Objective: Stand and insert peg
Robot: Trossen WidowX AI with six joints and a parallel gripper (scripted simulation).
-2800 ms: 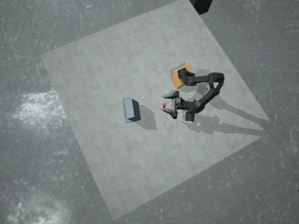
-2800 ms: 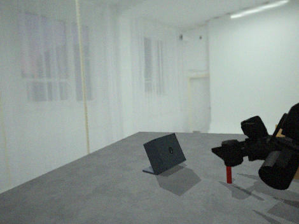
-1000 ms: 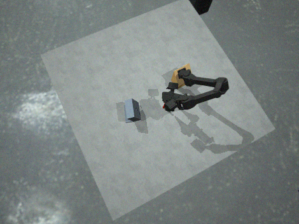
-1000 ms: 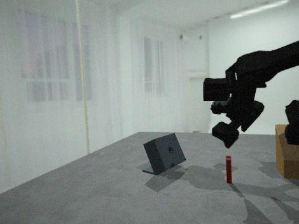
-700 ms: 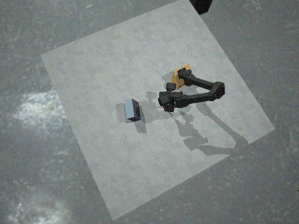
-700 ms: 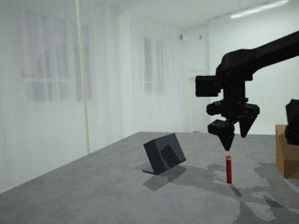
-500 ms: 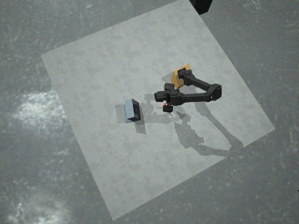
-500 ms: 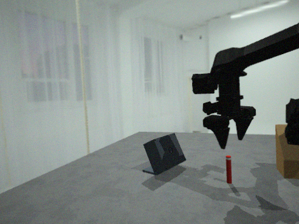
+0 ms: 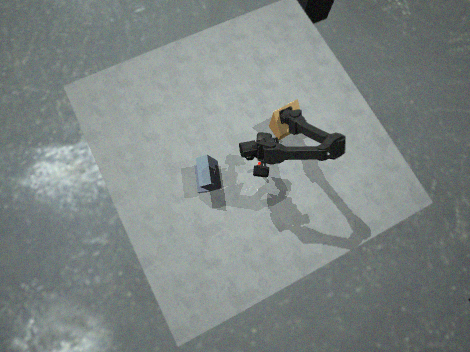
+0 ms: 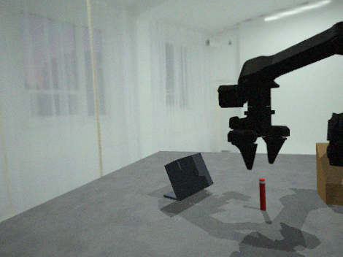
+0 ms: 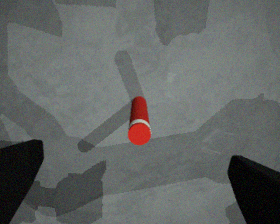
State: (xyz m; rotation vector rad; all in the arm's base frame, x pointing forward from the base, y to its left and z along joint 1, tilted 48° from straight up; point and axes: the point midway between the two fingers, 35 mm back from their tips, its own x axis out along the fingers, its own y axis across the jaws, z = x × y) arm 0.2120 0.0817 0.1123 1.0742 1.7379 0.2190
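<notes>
Now: gripper tip 60 mm above the red peg. Round my gripper tip: sloped dark panel (210 mm ahead, 60 mm to the right, 50 mm below).
</notes>
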